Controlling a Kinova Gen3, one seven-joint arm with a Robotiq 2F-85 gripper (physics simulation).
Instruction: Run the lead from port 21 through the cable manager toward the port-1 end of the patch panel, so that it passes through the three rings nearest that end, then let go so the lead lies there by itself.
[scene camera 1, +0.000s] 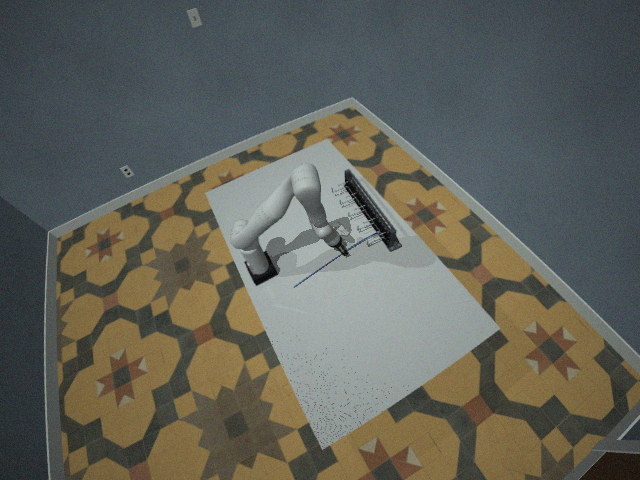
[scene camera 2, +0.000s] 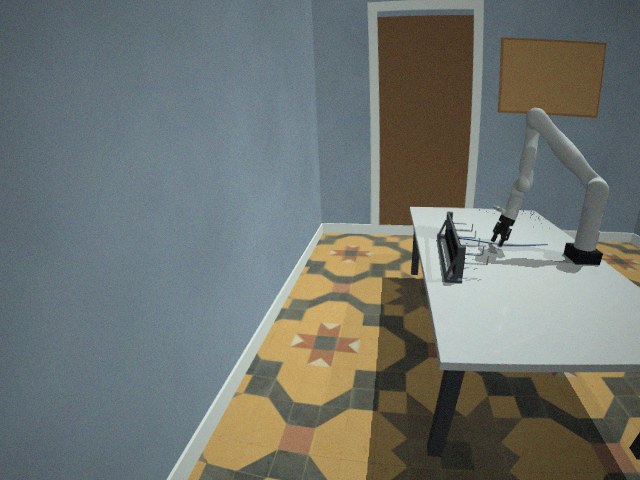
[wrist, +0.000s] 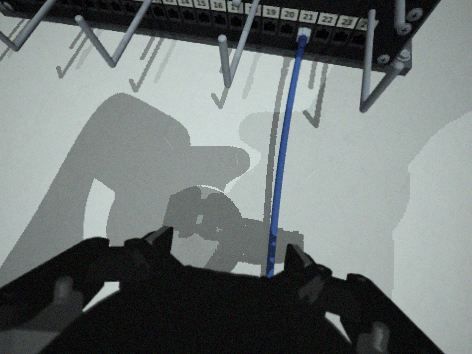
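Observation:
The blue lead (scene camera 1: 320, 269) (scene camera 2: 527, 244) (wrist: 285, 140) is plugged into port 21 of the black patch panel (scene camera 2: 454, 248) (wrist: 330, 50). It runs nearly straight out, between the ring (wrist: 228, 80) near port 18 and the ring (wrist: 367, 60) at the port-24 end, and is inside neither. Its far part lies out toward the robot base. My gripper (scene camera 1: 345, 253) (scene camera 2: 499, 240) (wrist: 228, 248) is open, above the table in front of the panel. In the wrist view the lead passes between the spread fingertips, nearer the right one; it is not gripped. My gripper's body hides the lead beyond them.
More grey rings (wrist: 114, 62) stick out along the panel toward port 1, to the left in the wrist view. The panel stands on the white table (scene camera 1: 392, 310) (scene camera 2: 516, 320) near its long edge. The black robot base (scene camera 1: 262, 273) (scene camera 2: 583, 254) is by the opposite edge.

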